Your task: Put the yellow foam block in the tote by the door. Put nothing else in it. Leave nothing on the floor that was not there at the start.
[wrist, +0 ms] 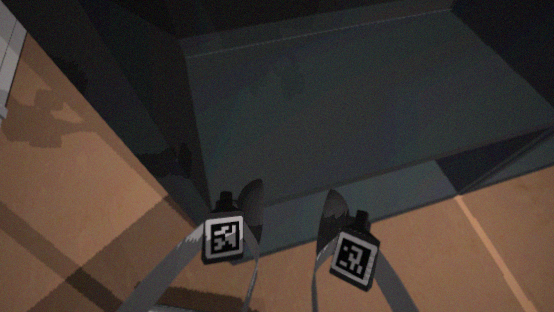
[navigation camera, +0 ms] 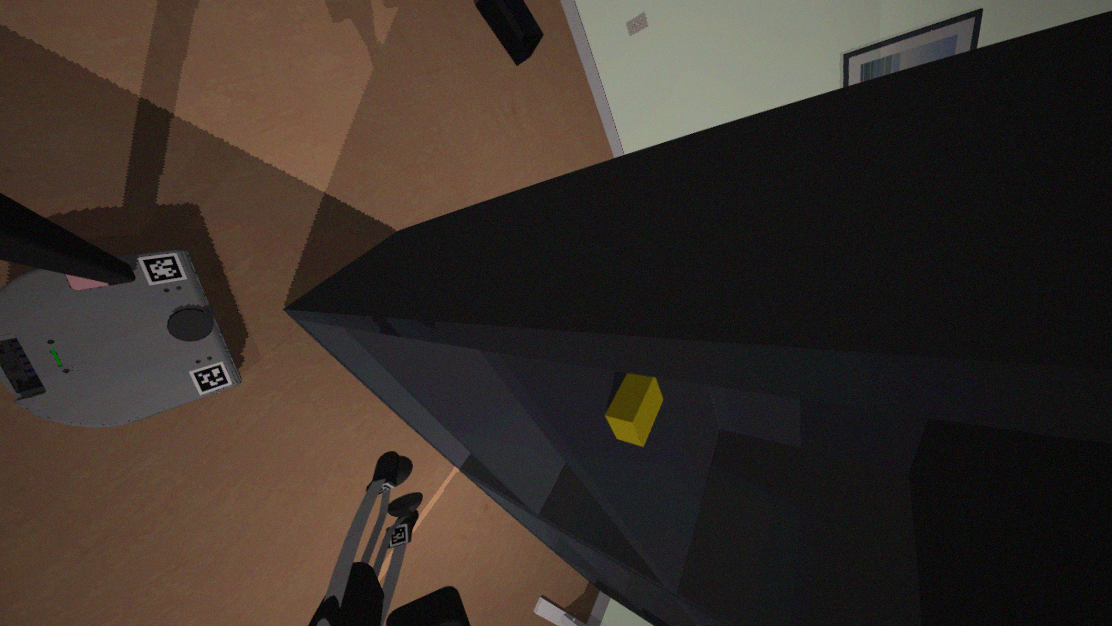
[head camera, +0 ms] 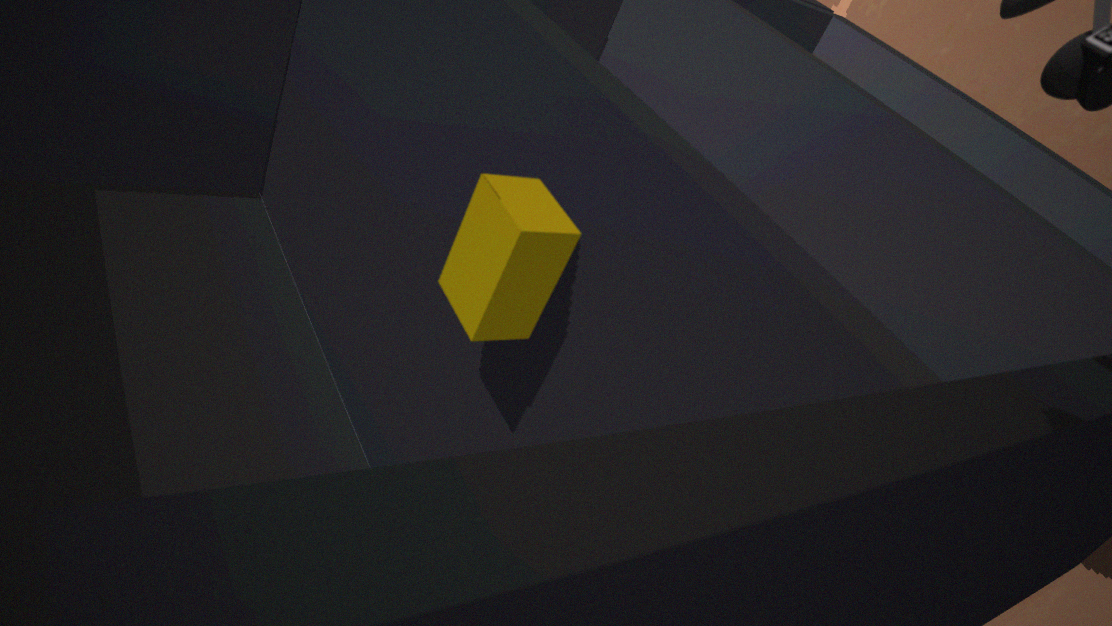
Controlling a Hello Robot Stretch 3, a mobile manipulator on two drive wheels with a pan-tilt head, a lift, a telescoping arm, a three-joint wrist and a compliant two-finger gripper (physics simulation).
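Frame: origin at the robot's base, x left, y back, z up, level; millimetres.
Seen in the pictures: gripper, fingertip midpoint: (wrist: 292, 207) (navigation camera: 403, 476) (head camera: 1049, 51); robot's base, link origin: (navigation camera: 189, 322).
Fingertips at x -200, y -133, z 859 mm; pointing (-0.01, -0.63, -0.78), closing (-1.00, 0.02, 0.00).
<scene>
Offsets run from my fingertips to a thing's top centre.
The yellow foam block @[dx -35, dy -293, dz +176 mm] (head camera: 509, 260) (navigation camera: 634, 409) rests on a dark inner surface of a large dark open-fronted unit (head camera: 700, 482) (navigation camera: 700, 233) (wrist: 350, 110), with its shadow beside it. My gripper (navigation camera: 399, 487) (wrist: 292, 207) is open, with nothing between its fingertips. It is outside the unit, near its open edge, and apart from the block. Part of it shows at the top right of the head view. The block does not show in the wrist view. I cannot make out the tote or the door in any view.
My grey base (navigation camera: 116, 349) stands on the brown floor left of the unit. A black box-like object @[dx +1291, dy -1285, dz -759 mm] (navigation camera: 509, 31) is on the floor near the pale wall (navigation camera: 723, 69). A framed picture (navigation camera: 914, 62) hangs there. A small light object (navigation camera: 556, 610) shows at the bottom edge.
</scene>
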